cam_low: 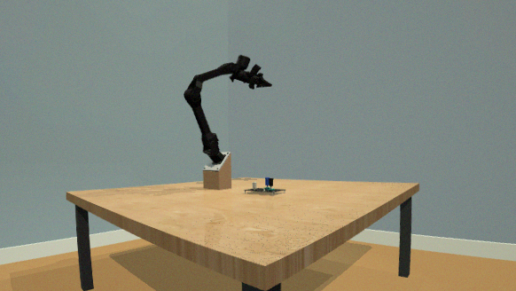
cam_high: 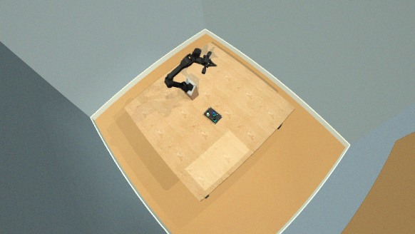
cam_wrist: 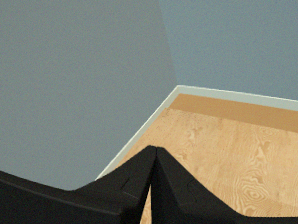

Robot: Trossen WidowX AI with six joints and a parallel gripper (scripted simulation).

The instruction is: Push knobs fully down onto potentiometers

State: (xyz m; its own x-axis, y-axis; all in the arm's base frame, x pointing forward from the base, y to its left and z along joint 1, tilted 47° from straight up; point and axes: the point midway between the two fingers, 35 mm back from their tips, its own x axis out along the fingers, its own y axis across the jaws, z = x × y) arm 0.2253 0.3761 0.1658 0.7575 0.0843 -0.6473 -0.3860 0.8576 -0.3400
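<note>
Right now the blue knob is 9 cm ahead of my gripper tip, 17 cm to the right of it and 48 cm below it. The rest, counted from my gripper tip: black knob: 13 cm ahead, 21 cm to the right, 48 cm below; green potentiometer: 13 cm ahead, 21 cm to the right, 49 cm below.
</note>
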